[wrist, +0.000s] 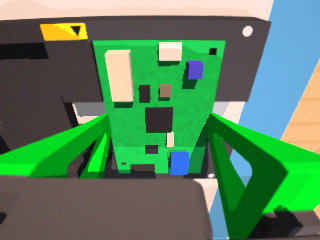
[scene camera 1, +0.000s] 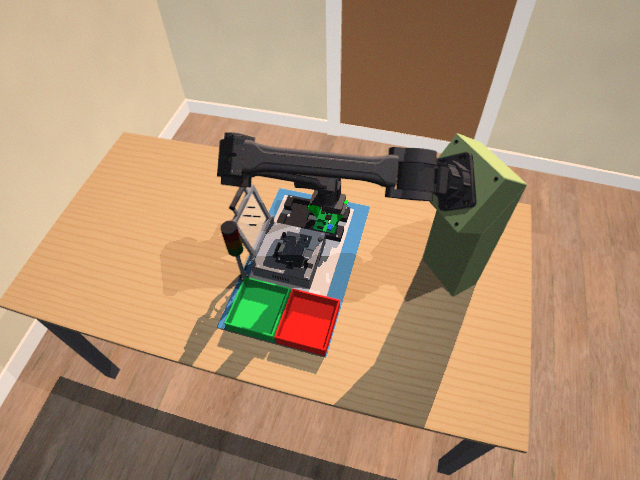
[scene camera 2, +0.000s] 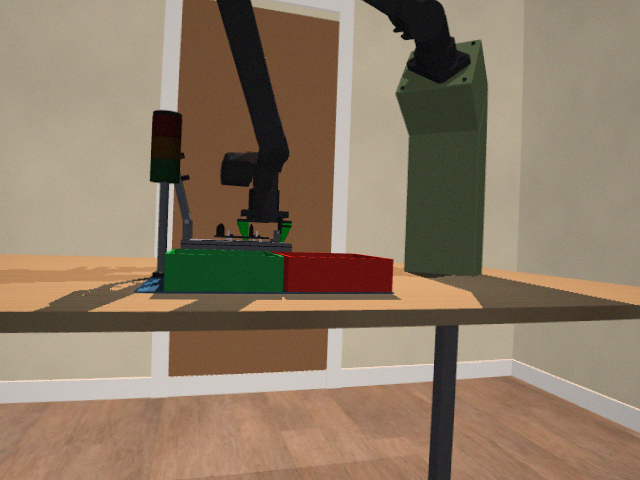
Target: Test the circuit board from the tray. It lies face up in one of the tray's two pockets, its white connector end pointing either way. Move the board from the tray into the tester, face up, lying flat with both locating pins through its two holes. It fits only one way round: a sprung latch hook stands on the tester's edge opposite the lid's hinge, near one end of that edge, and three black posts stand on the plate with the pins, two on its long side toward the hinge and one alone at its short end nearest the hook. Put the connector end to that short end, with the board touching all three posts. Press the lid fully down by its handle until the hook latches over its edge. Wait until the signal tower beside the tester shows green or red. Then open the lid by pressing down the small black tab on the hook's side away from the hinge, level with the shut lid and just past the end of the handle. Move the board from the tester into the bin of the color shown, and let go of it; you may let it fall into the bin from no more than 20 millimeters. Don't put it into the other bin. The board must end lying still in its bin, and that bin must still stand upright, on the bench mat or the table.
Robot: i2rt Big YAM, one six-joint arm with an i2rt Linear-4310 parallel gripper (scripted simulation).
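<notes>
My gripper: in the pictures, wrist view and scene camera 1 included. Green circuit board, visible. Green bin and red bin, visible. Tester lid, tester plate: visible too.
</notes>
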